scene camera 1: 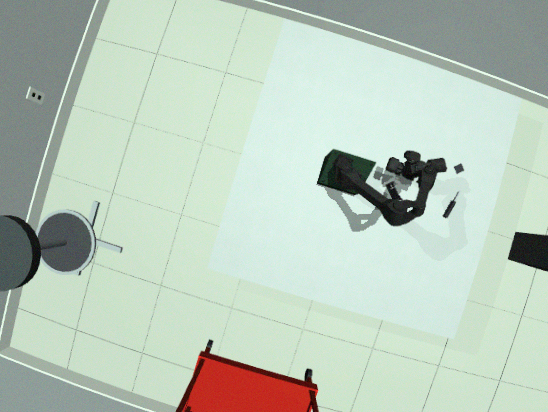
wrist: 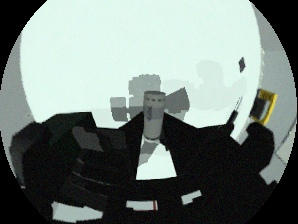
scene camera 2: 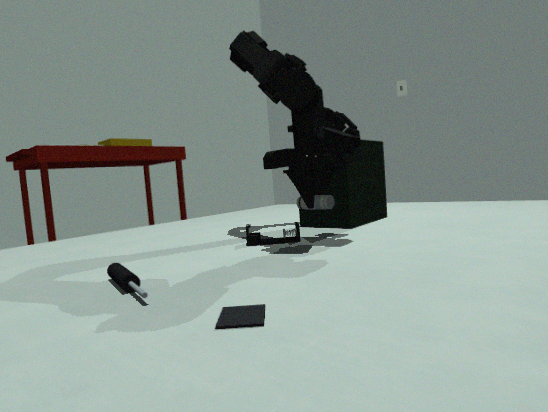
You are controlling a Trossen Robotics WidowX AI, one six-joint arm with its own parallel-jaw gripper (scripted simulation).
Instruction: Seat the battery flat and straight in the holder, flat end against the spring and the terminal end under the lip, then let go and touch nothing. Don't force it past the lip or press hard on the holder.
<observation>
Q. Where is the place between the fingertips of the gripper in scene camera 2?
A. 315,207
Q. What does the gripper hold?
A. A battery.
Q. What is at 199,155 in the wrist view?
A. The gripper.
</observation>
